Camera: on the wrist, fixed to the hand. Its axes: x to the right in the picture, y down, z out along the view.
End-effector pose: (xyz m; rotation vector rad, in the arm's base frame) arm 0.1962 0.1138 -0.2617 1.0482 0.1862 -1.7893
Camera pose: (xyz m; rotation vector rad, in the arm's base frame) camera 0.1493 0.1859 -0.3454 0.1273 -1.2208 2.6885
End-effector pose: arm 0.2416 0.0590 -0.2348 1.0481 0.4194 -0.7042
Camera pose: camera 0.1838 0.0798 -0.3379 -0.1674 0.9387 -2.0738
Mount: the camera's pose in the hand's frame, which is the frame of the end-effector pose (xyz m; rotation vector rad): 0.0165 -0.0999 -0.0644 -0.4940 -0.4801 -1.6177
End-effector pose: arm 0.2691 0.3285 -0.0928 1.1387 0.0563 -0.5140
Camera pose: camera 0.2557 0.3474 -0.2105 0.2336 0.6771 -2.0469
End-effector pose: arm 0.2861 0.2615 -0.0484 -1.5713 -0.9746 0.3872
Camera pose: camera 0.3051 0.2284 0.0654 -0.6116 -2.4497 -0.7000
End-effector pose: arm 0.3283 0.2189 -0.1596 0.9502 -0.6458 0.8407
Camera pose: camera 0.4284 0.2493 -0.2184 0.8732 -0.2645 -0.9615
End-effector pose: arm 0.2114 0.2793 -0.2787 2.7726 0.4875 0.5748
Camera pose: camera 0.1715 0.3883 -0.2484 1.2350 1.7508 -0.3264
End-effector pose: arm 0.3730 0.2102 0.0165 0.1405 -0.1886 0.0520
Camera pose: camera 0.4074 0.1213 -0.0564 -0.2229 -0.5112 -1.6423
